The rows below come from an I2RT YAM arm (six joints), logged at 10 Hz.
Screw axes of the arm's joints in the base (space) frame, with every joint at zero. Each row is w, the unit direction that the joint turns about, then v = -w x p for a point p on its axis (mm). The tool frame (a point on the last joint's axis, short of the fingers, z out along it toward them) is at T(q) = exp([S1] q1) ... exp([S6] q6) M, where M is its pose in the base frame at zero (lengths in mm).
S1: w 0 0 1 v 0 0 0
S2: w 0 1 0 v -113.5 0 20
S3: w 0 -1 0 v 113.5 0 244
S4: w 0 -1 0 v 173.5 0 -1
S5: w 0 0 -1 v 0 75 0
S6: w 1 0 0 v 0 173.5 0
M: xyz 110.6 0 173.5 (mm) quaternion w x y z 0.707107 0 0.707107 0
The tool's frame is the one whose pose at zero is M.
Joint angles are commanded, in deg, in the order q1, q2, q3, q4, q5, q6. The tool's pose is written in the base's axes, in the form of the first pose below.
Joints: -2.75 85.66 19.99 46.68 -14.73 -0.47
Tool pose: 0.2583, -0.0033, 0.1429; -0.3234, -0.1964, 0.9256; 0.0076, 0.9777, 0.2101; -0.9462, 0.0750, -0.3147
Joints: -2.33 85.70 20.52 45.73 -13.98 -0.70
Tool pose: 0.2600, -0.0020, 0.1434; -0.3304, -0.1922, 0.9241; 0.0016, 0.9789, 0.2042; -0.9438, 0.0689, -0.3231
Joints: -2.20 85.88 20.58 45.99 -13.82 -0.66
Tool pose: 0.2605, -0.0015, 0.1434; -0.3282, -0.1918, 0.9249; 0.0014, 0.9791, 0.2035; -0.9446, 0.0681, -0.3211
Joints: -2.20 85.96 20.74 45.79 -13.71 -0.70
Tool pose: 0.2611, -0.0016, 0.1434; -0.3301, -0.1901, 0.9246; 0.0008, 0.9795, 0.2017; -0.9439, 0.0673, -0.3232
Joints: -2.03 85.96 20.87 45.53 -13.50 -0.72
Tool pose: 0.2615, -0.0010, 0.1435; -0.3322, -0.1896, 0.9240; -0.0005, 0.9796, 0.2008; -0.9432, 0.0663, -0.3255
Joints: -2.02 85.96 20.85 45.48 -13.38 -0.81
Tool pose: 0.2614, -0.0010, 0.1434; -0.3331, -0.1883, 0.9239; -0.0020, 0.9800, 0.1990; -0.9429, 0.0644, -0.3268
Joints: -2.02 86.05 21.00 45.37 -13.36 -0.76
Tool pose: 0.2620, -0.0010, 0.1435; -0.3341, -0.1876, 0.9237; -0.0011, 0.9801, 0.1986; -0.9425, 0.0653, -0.3277
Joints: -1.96 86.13 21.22 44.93 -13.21 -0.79
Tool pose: 0.2627, -0.0008, 0.1433; -0.3390, -0.1860, 0.9222; -0.0018, 0.9804, 0.1971; -0.9408, 0.0651, -0.3327
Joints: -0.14 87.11 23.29 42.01 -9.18 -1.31
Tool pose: 0.2700, 0.0050, 0.1432; -0.3681, -0.1542, 0.9169; -0.0217, 0.9873, 0.1573; -0.9295, 0.0380, -0.3668
